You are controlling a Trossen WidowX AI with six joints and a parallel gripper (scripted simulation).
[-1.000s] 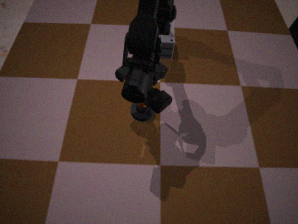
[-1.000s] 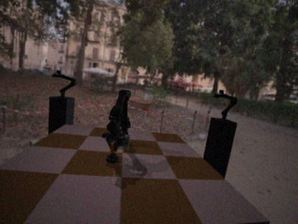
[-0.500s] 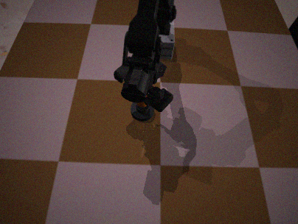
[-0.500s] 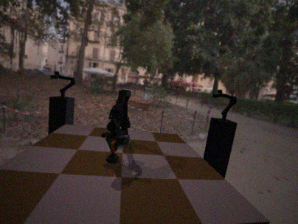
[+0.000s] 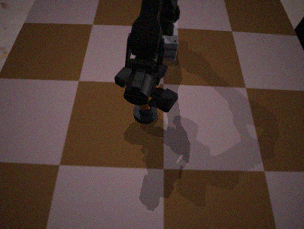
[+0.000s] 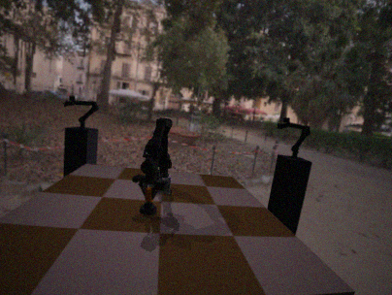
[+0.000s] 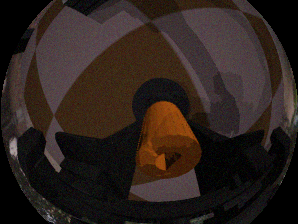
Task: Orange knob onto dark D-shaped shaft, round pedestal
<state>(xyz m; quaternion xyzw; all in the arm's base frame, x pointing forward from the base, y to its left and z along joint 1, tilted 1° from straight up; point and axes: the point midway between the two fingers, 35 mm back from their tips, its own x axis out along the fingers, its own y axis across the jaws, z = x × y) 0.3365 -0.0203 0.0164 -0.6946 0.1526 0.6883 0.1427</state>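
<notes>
The orange knob lies 2 cm above my gripper tip. Also, from my gripper tip: dark round pedestal (4 cm below).
</notes>
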